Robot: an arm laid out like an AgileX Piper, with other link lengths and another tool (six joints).
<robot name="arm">
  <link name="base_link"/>
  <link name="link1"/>
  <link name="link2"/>
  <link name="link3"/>
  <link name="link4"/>
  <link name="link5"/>
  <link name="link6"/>
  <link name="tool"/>
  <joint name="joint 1" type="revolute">
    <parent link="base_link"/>
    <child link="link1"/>
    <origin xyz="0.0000 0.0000 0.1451" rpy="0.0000 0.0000 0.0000"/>
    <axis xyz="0 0 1"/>
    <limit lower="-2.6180" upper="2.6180"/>
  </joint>
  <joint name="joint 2" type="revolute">
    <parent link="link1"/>
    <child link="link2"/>
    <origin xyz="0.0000 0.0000 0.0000" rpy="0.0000 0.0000 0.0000"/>
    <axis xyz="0 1 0"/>
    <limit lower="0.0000" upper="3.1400"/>
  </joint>
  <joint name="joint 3" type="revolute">
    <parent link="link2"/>
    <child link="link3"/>
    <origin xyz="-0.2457 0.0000 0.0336" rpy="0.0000 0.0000 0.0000"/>
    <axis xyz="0 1 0"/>
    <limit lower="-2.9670" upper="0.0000"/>
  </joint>
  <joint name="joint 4" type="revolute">
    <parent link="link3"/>
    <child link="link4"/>
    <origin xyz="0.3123 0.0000 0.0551" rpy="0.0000 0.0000 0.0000"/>
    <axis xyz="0.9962 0 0.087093"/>
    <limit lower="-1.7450" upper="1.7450"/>
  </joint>
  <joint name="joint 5" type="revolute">
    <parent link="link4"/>
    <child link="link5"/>
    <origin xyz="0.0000 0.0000 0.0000" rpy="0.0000 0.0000 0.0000"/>
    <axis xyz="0 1 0"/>
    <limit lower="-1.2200" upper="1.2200"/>
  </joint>
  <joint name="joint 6" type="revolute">
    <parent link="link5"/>
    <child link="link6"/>
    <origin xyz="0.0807 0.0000 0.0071" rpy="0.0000 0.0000 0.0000"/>
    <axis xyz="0.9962 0 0.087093"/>
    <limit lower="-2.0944" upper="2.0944"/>
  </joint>
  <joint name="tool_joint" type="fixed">
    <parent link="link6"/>
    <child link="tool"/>
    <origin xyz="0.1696 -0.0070 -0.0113" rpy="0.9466 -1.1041 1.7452"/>
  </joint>
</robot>
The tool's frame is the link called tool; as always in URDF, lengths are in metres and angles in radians.
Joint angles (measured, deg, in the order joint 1, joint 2, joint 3, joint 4, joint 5, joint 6), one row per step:
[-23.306 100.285 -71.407 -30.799 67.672 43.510]
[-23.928 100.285 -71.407 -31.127 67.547 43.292]
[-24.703 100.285 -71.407 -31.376 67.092 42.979]
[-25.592 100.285 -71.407 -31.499 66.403 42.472]
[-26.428 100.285 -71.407 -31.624 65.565 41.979]
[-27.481 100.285 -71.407 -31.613 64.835 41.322]
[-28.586 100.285 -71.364 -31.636 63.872 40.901]
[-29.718 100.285 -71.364 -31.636 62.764 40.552]
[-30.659 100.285 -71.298 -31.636 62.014 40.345]
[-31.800 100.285 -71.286 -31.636 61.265 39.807]
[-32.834 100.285 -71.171 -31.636 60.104 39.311]
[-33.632 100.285 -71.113 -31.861 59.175 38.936]
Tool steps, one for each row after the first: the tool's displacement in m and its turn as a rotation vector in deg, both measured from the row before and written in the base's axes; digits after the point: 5 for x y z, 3 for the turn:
[-0.00246 -0.00449 0.00055 -0.258 0.109 -0.239]
[-0.00179 -0.00533 0.00021 -0.228 -0.159 -0.184]
[-0.00137 -0.00576 -0.00011 -0.137 -0.317 -0.066]
[-0.00060 -0.00569 -0.00017 -0.178 -0.445 0.048]
[-0.00208 -0.00617 -0.00028 -0.034 -0.329 -0.132]
[-0.00168 -0.00667 -0.00057 -0.141 -0.580 -0.265]
[-0.00109 -0.00702 -0.00040 -0.205 -0.778 -0.295]
[-0.00202 -0.00540 -0.00058 -0.122 -0.480 -0.400]
[-0.00299 -0.00659 -0.00020 -0.119 -0.369 -0.310]
[-0.00137 -0.00637 -0.00083 -0.196 -0.641 -0.043]
[-0.00114 -0.00581 -0.00004 -0.363 -0.434 0.069]

